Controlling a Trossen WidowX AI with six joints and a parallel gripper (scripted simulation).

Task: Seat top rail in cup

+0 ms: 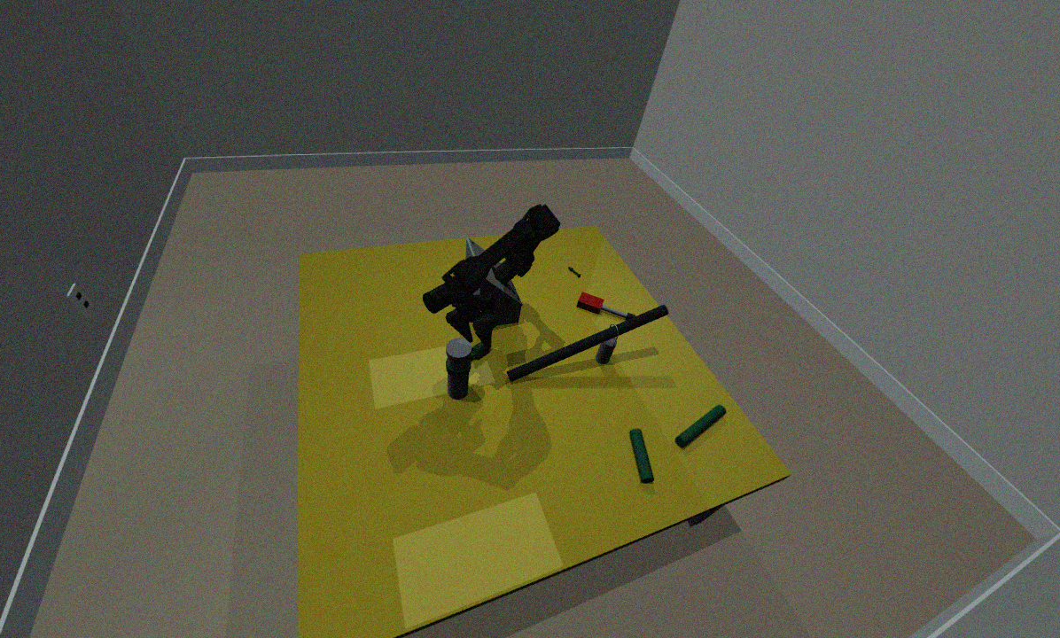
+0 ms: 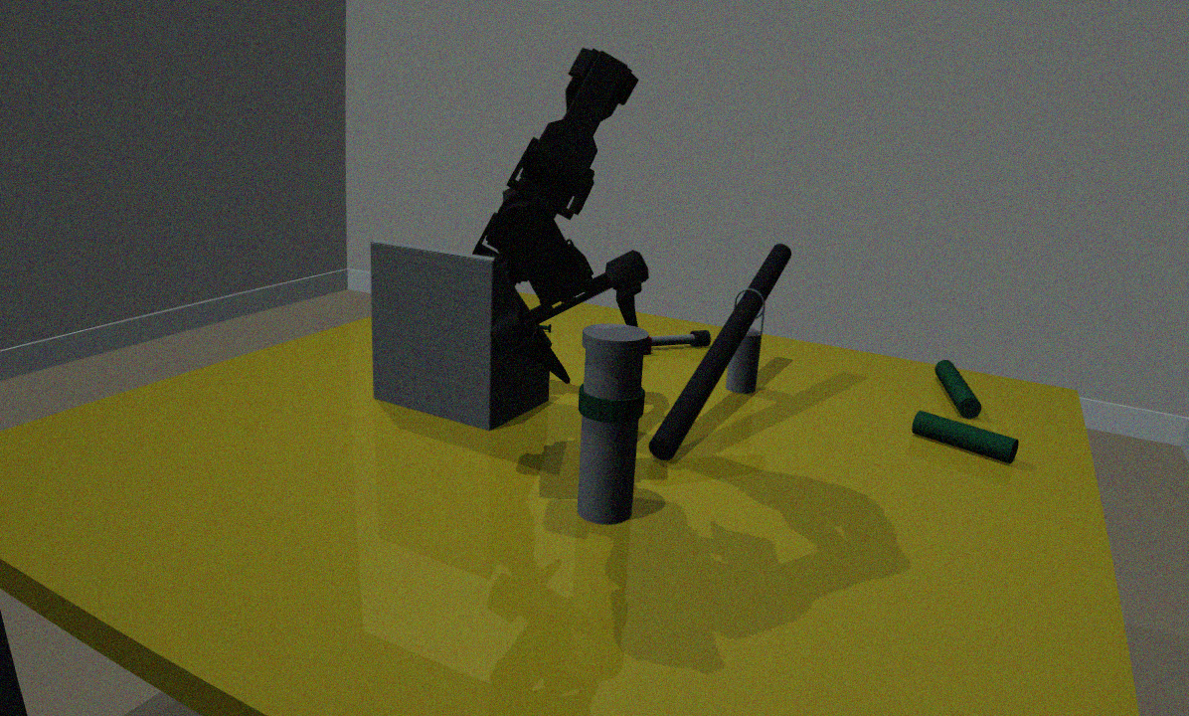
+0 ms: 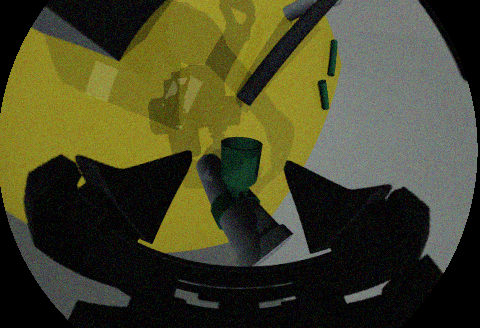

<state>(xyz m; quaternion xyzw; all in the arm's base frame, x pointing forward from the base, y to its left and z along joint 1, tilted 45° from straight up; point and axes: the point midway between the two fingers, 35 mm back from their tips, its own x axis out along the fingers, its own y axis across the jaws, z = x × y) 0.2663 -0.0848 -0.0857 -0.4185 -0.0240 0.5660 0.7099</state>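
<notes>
Now: the green rail-end cup 2 cm ahead of my gripper tip, 1 cm to the right of it and 1 cm below it. From my gripper tip the other things lie so: red-handled tool 54 cm to the left, 21 cm behind, 13 cm below; then short post 43 cm to the left, 4 cm below.
</notes>
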